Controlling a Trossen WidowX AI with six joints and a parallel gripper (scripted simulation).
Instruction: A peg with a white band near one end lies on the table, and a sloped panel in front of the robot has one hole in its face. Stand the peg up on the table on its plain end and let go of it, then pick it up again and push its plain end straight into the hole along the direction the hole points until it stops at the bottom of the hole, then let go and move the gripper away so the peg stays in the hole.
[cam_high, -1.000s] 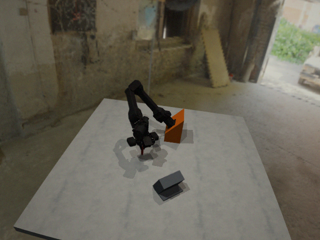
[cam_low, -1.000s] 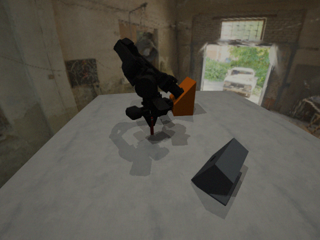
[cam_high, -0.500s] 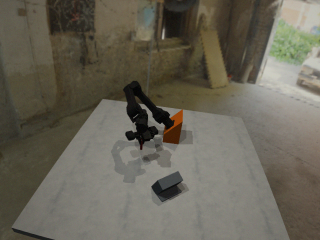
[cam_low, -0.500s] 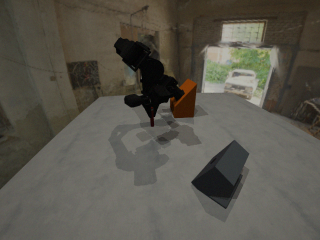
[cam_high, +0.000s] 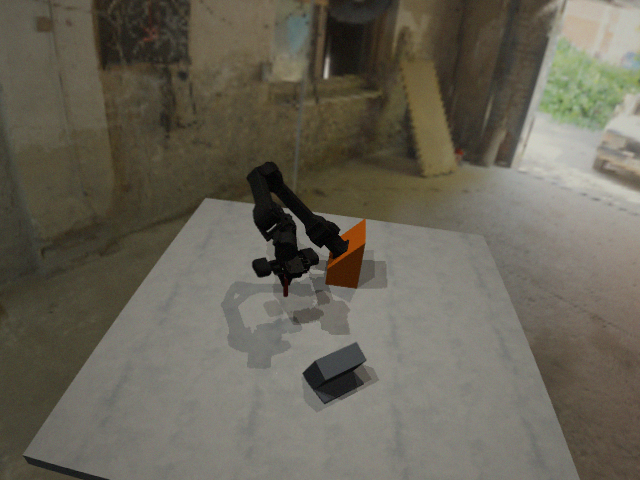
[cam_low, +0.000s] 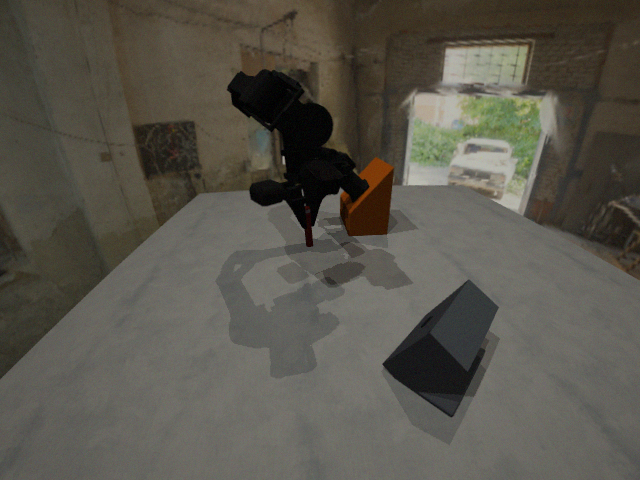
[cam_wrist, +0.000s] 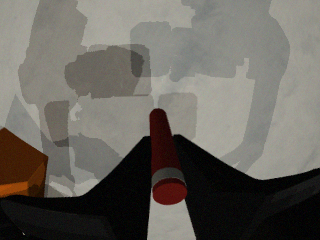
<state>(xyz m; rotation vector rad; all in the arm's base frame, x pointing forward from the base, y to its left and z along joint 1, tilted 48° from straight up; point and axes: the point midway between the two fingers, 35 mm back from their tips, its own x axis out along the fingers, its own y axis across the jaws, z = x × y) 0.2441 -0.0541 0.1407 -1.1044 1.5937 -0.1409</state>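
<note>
The dark grey sloped panel is 220 mm ahead of my gripper tip, 180 mm to the left of it and 70 mm below it. Round my gripper tip: red peg: 20 mm above.
</note>
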